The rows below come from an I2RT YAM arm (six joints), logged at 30 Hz.
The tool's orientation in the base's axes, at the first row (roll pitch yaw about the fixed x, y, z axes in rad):
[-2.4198, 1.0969, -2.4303]
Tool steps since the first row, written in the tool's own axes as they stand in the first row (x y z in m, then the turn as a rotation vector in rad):
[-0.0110, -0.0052, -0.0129, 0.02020, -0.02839, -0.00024]
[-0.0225, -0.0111, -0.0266, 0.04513, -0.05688, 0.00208]
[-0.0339, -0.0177, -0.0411, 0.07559, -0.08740, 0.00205]
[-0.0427, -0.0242, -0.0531, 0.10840, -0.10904, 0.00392]
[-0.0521, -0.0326, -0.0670, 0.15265, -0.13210, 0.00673]
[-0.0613, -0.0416, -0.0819, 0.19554, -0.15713, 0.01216]
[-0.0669, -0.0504, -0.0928, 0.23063, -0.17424, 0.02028]
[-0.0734, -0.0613, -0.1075, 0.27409, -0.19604, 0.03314]
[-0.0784, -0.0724, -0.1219, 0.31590, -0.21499, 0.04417]
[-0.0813, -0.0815, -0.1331, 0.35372, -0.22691, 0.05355]
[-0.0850, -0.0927, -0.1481, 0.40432, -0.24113, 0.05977]
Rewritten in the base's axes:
[-0.0081, -0.0008, 0.0158, -0.00594, -0.03304, -0.00933]
[-0.0167, -0.0022, 0.0325, -0.01111, -0.06775, -0.02372]
[-0.0260, -0.0041, 0.0496, -0.02031, -0.10589, -0.04161]
[-0.0339, -0.0069, 0.0635, -0.02893, -0.13640, -0.06492]
[-0.0433, -0.0112, 0.0791, -0.04056, -0.17172, -0.09830]
[-0.0537, -0.0161, 0.0951, -0.04918, -0.20869, -0.13078]
[-0.0616, -0.0221, 0.1065, -0.05294, -0.23596, -0.15962]
[-0.0726, -0.0296, 0.1206, -0.05494, -0.27050, -0.19612]
[-0.0839, -0.0377, 0.1333, -0.05821, -0.30172, -0.23139]
[-0.0930, -0.0448, 0.1425, -0.06196, -0.32494, -0.26466]
[-0.1053, -0.0534, 0.1543, -0.07298, -0.35396, -0.30753]

